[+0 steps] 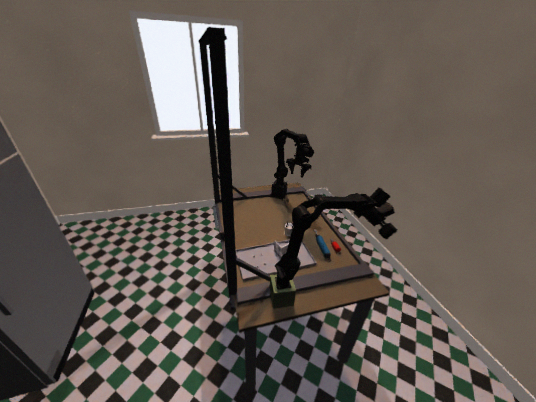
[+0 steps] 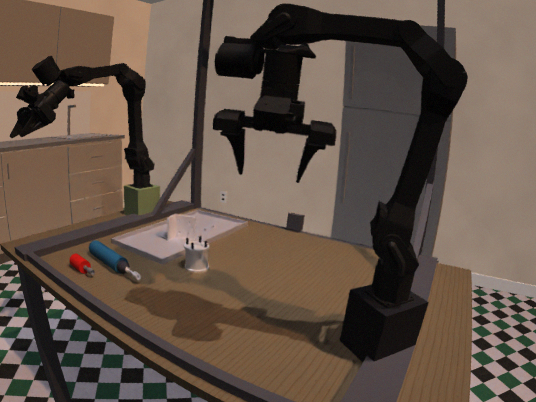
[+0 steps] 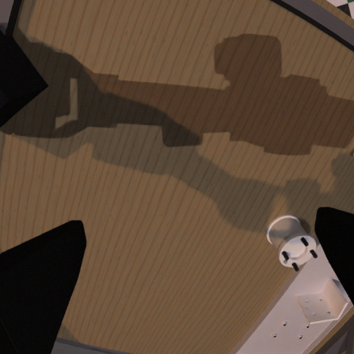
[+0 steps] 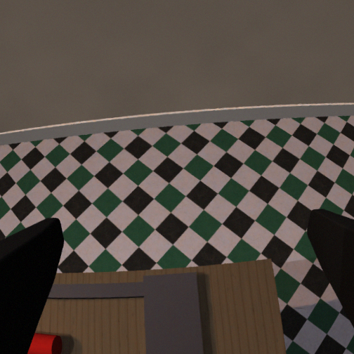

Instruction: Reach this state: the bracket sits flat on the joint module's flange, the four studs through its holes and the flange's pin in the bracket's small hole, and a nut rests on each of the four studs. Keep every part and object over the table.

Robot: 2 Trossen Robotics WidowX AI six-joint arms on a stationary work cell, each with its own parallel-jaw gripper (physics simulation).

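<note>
The white joint module stands upright on the table, four dark studs pointing up from its bare flange. The pale L-shaped bracket lies in the white tray, one wall upright. Several small nuts lie in the tray beside the bracket. My left gripper is open and empty, high above the table. My right gripper is open and empty, raised beyond the table edge. The flange's pin is too small to tell.
A blue screwdriver-like tool and a smaller red tool lie near the table's edge. Dark rails border the table. A tall black frame post rises behind the tray.
</note>
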